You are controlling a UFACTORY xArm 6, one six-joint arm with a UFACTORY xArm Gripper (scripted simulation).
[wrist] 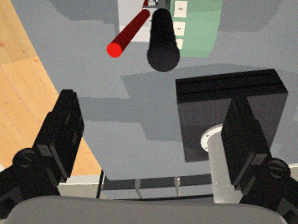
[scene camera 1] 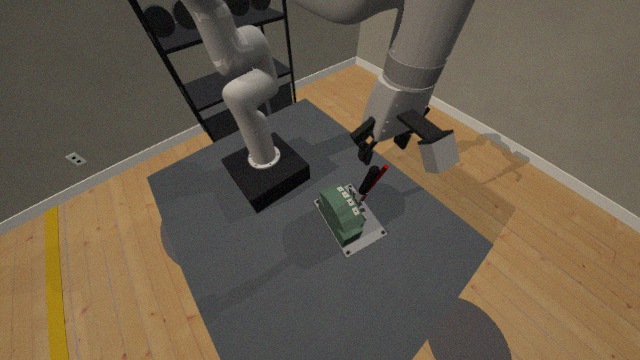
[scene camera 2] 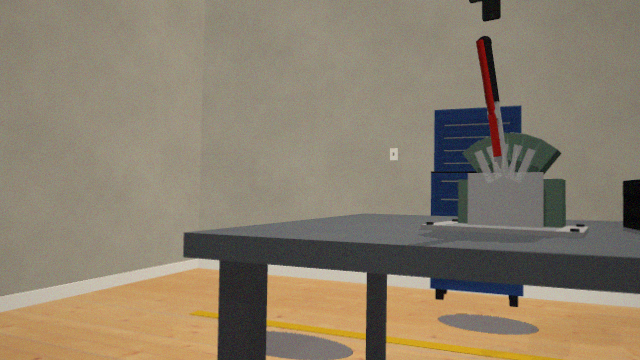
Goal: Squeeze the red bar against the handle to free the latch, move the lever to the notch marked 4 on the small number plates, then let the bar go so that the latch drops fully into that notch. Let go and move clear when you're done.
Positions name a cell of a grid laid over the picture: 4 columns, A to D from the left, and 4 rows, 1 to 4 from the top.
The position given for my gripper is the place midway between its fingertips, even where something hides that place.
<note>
I see my gripper (scene camera 1: C2).
My gripper is seen too in the wrist view (wrist: C2).
</note>
